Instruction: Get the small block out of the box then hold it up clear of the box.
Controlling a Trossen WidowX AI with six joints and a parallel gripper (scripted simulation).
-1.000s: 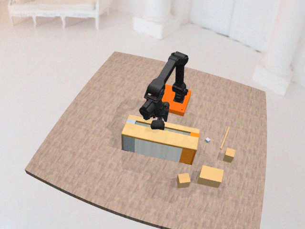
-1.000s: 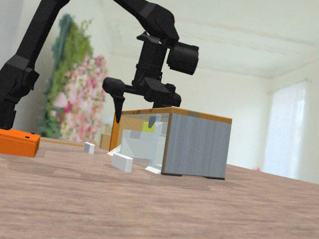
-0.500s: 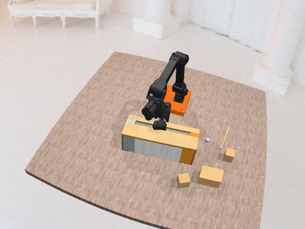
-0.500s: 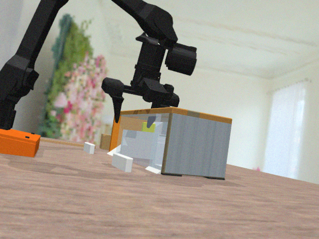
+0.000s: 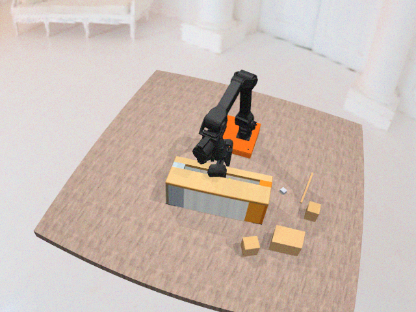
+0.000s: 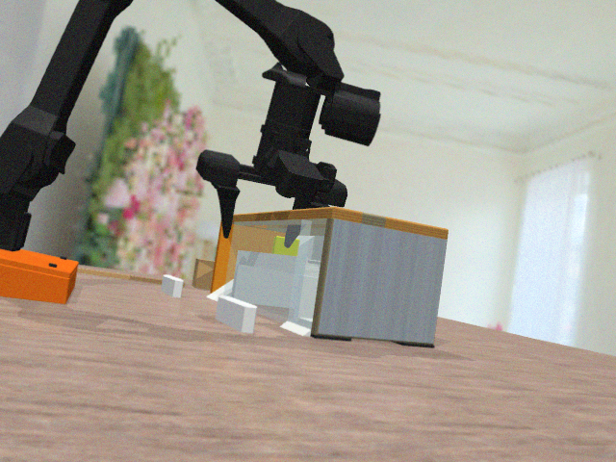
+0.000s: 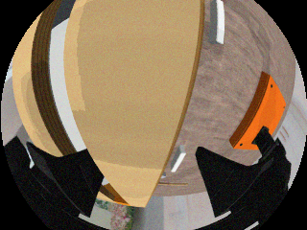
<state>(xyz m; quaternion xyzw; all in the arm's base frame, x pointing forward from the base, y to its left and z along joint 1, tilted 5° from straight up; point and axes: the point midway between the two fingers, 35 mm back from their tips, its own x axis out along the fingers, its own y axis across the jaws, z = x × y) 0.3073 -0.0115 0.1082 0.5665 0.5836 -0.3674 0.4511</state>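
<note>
My gripper tip is 5 cm short of the yellow block and 3 cm to the right of it. The rest, counted from my gripper tip: clear-fronted box 4 cm ahead, 3 cm below; then thin wooden stick 13 cm behind, 35 cm to the left, 9 cm below.
</note>
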